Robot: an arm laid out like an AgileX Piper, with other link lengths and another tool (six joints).
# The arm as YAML. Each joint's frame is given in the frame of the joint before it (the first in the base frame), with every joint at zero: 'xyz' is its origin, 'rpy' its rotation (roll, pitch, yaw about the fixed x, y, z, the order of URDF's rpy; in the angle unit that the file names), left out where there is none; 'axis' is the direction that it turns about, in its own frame. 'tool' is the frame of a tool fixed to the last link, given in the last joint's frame.
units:
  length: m
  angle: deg
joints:
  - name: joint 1
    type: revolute
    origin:
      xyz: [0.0, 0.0, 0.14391]
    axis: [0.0, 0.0, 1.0]
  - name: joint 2
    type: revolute
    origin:
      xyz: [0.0, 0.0, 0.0]
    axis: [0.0, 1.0, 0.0]
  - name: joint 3
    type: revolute
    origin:
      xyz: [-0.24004, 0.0, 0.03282]
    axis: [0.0, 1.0, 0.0]
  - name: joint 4
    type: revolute
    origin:
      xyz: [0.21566, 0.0, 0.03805]
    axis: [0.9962, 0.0, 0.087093]
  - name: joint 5
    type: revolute
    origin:
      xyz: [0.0, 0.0, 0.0]
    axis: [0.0, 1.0, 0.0]
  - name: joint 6
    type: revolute
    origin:
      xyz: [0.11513, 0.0, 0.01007]
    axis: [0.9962, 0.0, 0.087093]
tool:
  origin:
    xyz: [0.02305, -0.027, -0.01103]
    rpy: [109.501, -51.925, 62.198]
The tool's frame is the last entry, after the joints.
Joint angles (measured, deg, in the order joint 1, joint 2, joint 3, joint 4, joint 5, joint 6), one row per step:
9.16 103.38 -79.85 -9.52 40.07 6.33
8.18 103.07 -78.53 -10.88 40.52 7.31
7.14 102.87 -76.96 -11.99 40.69 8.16
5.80 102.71 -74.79 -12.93 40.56 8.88
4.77 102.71 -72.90 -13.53 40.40 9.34
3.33 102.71 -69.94 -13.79 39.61 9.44
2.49 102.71 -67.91 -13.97 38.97 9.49
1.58 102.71 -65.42 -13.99 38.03 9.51
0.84 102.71 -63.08 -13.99 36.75 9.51
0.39 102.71 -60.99 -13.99 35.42 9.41
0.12 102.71 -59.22 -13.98 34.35 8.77
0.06 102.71 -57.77 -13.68 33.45 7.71
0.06 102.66 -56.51 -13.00 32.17 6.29
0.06 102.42 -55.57 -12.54 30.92 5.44
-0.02 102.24 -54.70 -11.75 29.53 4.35
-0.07 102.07 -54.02 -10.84 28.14 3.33
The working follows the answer.
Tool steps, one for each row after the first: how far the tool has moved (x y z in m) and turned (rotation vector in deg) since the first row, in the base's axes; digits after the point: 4 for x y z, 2 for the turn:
-0.0047 -0.0091 -0.0040 -1.00 1.20 -1.45
-0.0099 -0.0180 -0.0097 -1.82 2.54 -2.86
-0.0168 -0.0283 -0.0179 -2.55 4.25 -4.44
-0.0230 -0.0358 -0.0259 -3.06 5.89 -5.59
-0.0323 -0.0449 -0.0380 -3.36 8.07 -6.79
-0.0388 -0.0500 -0.0460 -3.53 9.48 -7.42
-0.0469 -0.0550 -0.0556 -3.53 11.08 -8.09
-0.0539 -0.0587 -0.0643 -3.41 12.21 -8.53
-0.0599 -0.0606 -0.0717 -3.32 13.03 -8.58
-0.0650 -0.0617 -0.0778 -3.48 13.83 -8.04
-0.0690 -0.0614 -0.0828 -3.59 14.52 -7.10
-0.0713 -0.0601 -0.0868 -3.46 14.64 -5.94
-0.0724 -0.0591 -0.0886 -3.25 14.21 -5.21
-0.0729 -0.0581 -0.0905 -2.86 13.66 -4.54
-0.0727 -0.0569 -0.0917 -2.37 12.91 -4.00

Tool pose at each row, in the base's axes (x y z in m, rotation vector in deg; rounded; the steps above come from the unrounded poses):
0.3623 0.0162 0.1982 149.33 54.12 14.35
0.3576 0.0071 0.1942 149.43 52.50 11.91
0.3524 -0.0018 0.1886 149.68 50.97 9.41
0.3456 -0.0121 0.1803 150.15 49.33 6.42
0.3393 -0.0196 0.1723 150.59 48.27 3.77
0.3301 -0.0287 0.1602 151.35 47.29 0.49
0.3235 -0.0339 0.1522 151.78 46.83 -1.59
0.3154 -0.0389 0.1426 152.43 46.39 -3.85
0.3084 -0.0425 0.1339 152.95 46.13 -5.39
0.3024 -0.0444 0.1265 153.26 46.30 -6.46
0.2974 -0.0455 0.1204 153.11 47.24 -7.45
0.2933 -0.0452 0.1154 152.85 48.69 -8.17
0.2910 -0.0440 0.1114 152.61 50.31 -7.98
0.2900 -0.0430 0.1096 152.46 51.19 -7.13
0.2894 -0.0420 0.1077 152.46 51.99 -6.06
0.2896 -0.0407 0.1065 152.56 52.55 -4.70

